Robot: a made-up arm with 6 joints. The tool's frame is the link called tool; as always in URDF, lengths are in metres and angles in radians. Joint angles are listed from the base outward. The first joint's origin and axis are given. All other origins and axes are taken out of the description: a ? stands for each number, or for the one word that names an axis. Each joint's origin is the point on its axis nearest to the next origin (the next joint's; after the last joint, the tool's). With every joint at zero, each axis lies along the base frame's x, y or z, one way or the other. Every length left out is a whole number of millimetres.
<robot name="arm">
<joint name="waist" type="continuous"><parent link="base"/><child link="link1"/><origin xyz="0.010 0.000 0.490"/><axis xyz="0 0 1"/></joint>
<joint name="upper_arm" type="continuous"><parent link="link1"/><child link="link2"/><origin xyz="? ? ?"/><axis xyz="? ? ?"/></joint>
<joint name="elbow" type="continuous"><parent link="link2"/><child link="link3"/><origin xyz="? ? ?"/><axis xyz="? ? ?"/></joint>
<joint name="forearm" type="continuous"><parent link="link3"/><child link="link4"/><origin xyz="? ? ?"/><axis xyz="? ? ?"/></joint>
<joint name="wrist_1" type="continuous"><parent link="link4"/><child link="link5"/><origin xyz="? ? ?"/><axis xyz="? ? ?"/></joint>
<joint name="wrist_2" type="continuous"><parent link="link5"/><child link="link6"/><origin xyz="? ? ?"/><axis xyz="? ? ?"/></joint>
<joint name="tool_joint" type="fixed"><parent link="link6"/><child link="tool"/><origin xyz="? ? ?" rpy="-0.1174 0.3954 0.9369"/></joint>
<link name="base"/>
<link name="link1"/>
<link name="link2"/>
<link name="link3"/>
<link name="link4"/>
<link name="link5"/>
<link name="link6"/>
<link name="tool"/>
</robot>
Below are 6 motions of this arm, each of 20 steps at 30 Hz.
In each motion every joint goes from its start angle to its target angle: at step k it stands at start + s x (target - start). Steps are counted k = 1, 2, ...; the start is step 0. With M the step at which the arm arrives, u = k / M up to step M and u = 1 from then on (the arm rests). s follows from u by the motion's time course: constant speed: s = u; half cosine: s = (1 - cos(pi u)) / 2; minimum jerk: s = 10 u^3 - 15 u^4 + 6 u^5.
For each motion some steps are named. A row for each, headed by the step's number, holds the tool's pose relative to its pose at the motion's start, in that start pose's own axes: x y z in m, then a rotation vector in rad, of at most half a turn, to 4 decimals.
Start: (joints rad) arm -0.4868 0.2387 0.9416 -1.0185 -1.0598 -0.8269
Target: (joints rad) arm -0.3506 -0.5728 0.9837 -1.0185 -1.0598 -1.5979
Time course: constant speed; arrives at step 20
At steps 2, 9, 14, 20:
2: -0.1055 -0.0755 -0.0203 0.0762 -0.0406 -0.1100
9: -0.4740 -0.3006 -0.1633 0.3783 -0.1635 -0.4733
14: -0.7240 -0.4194 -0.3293 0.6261 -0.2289 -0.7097
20: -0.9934 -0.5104 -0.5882 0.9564 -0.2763 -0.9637

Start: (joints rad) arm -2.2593 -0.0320 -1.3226 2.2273 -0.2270 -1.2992
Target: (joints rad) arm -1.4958 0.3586 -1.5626 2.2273 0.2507 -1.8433
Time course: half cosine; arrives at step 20
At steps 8, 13, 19, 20:
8: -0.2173 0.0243 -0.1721 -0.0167 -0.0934 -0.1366
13: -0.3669 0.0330 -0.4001 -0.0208 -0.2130 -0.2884
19: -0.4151 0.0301 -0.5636 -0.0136 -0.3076 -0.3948
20: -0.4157 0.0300 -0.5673 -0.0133 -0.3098 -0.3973

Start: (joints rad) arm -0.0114 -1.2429 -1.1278 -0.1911 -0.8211 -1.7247
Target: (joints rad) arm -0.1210 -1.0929 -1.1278 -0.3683 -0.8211 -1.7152
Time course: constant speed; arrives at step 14
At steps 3, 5, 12, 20:
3: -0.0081 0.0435 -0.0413 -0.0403 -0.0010 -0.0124
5: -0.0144 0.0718 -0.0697 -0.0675 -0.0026 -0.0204
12: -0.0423 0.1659 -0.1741 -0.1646 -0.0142 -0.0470
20: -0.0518 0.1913 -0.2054 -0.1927 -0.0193 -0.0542

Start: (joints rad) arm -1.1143 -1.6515 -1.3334 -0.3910 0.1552 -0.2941
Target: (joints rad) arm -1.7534 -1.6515 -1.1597 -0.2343 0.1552 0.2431
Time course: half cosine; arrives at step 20
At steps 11, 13, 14, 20:
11: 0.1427 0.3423 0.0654 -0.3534 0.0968 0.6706
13: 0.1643 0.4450 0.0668 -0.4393 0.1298 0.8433
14: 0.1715 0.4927 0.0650 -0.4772 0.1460 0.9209
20: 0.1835 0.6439 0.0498 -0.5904 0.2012 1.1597

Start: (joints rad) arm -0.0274 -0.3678 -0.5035 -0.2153 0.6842 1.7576
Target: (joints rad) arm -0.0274 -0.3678 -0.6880 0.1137 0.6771 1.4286
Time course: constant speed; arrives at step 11
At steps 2, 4, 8, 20:
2: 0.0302 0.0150 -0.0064 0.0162 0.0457 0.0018
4: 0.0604 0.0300 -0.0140 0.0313 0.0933 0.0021
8: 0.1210 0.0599 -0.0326 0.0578 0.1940 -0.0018
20: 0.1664 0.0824 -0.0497 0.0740 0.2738 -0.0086

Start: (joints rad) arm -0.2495 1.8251 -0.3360 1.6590 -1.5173 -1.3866
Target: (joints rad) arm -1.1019 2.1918 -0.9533 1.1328 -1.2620 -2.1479
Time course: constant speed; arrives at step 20
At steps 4, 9, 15, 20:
4: -0.1867 -0.0163 0.2129 -0.0066 -0.1500 -0.1359
9: -0.4642 -0.0553 0.4157 0.0279 -0.3572 -0.3254
15: -0.8329 -0.1233 0.5545 0.1426 -0.6251 -0.5706
20: -1.1434 -0.1910 0.5810 0.3062 -0.8548 -0.7790

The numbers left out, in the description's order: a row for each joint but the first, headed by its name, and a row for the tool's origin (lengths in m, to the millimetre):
upper_arm: xyz -0.020 0.040 0.000, axis 0 1 0
elbow: xyz 0.020 0.000 0.770, axis 0 1 0
forearm: xyz -0.020 0.000 0.940, axis 0 0 1
wrist_1: xyz -0.020 0.000 0.000, axis 0 1 0
wrist_2: xyz 0.020 0.000 0.160, axis 0 0 1
tool: xyz -0.010 -0.030 0.000

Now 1 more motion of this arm.
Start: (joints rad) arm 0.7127 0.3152 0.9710 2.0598 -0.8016 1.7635
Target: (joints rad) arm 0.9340 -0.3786 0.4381 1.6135 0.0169 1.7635
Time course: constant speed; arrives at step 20
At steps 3, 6, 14, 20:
3: 0.0933 -0.1921 -0.1704 0.1915 -0.1617 0.1292
6: 0.2315 -0.3576 -0.3444 0.3892 -0.3057 0.2549
14: 0.7826 -0.6267 -0.7618 0.9412 -0.5802 0.5709
20: 1.3021 -0.6396 -0.9689 1.3658 -0.6522 0.7831

